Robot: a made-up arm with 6 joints. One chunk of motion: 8 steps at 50 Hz.
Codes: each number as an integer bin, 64 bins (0 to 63) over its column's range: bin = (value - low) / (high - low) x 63, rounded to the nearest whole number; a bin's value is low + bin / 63 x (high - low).
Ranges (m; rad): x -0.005..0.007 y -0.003..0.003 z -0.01..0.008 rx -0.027..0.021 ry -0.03..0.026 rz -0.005..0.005
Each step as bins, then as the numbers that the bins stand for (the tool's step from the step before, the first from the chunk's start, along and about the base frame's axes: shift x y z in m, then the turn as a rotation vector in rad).
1 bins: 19 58 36 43 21 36
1 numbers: -0.00138 0.00252 0.00029 0.00576 -0.01133 0.00071
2 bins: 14 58 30 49 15 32
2 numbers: -0.00233 0.00252 -0.00143 0.01033 -0.01667 0.00008
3 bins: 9 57 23 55 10 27
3 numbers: -0.00329 0.00243 -0.00343 0.01490 -0.02111 -0.00071
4 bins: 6 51 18 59 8 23
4 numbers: -0.00386 0.00186 -0.00486 0.01795 -0.02289 -0.00135
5 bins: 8 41 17 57 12 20
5 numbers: -0.00348 0.00090 -0.00514 0.01643 -0.01933 -0.00183
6 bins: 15 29 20 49 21 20
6 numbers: -0.00214 -0.00024 -0.00429 0.01033 -0.01133 -0.00183
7 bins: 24 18 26 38 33 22
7 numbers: -0.00043 -0.00129 -0.00257 0.00195 -0.00067 -0.00151
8 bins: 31 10 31 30 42 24
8 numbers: 0.00090 -0.00205 -0.00114 -0.00414 0.00733 -0.00119
